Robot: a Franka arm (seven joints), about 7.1 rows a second.
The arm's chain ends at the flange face. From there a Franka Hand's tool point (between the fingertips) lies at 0.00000 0.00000 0.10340 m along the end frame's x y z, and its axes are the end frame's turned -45 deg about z.
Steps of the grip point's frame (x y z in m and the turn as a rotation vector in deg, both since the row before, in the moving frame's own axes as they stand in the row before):
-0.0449, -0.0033, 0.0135, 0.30, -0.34, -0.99
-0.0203, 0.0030, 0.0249, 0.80, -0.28, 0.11
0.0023, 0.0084, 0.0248, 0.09, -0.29, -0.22
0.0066, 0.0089, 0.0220, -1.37, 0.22, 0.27
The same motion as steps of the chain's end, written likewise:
-0.0333, 0.0294, 0.0135, -0.03, -0.45, -0.99
-0.0109, 0.0171, 0.0249, 0.37, -0.76, 0.11
0.0081, 0.0041, 0.0248, -0.14, -0.27, -0.22
0.0089, 0.0002, 0.0220, -0.81, 1.12, 0.27

